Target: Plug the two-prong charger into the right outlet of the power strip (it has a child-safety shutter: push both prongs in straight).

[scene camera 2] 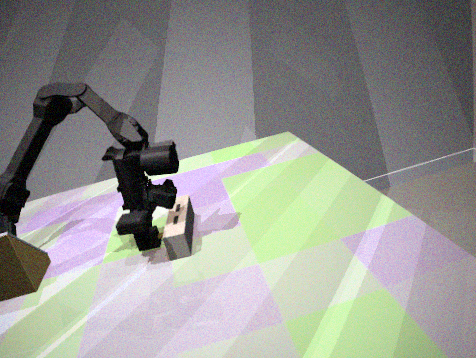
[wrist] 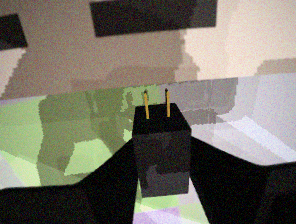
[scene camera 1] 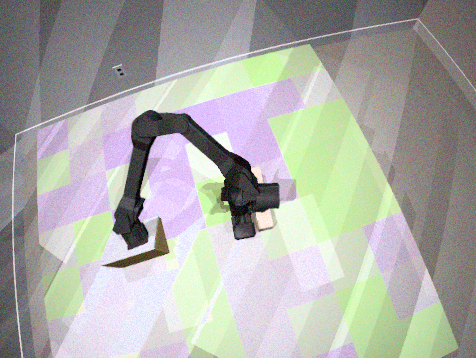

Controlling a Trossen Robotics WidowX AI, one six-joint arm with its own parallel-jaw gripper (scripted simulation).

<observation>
The gripper holds a dark two-prong charger.
The gripper is seen too in the wrist view and in scene camera 1.
</observation>
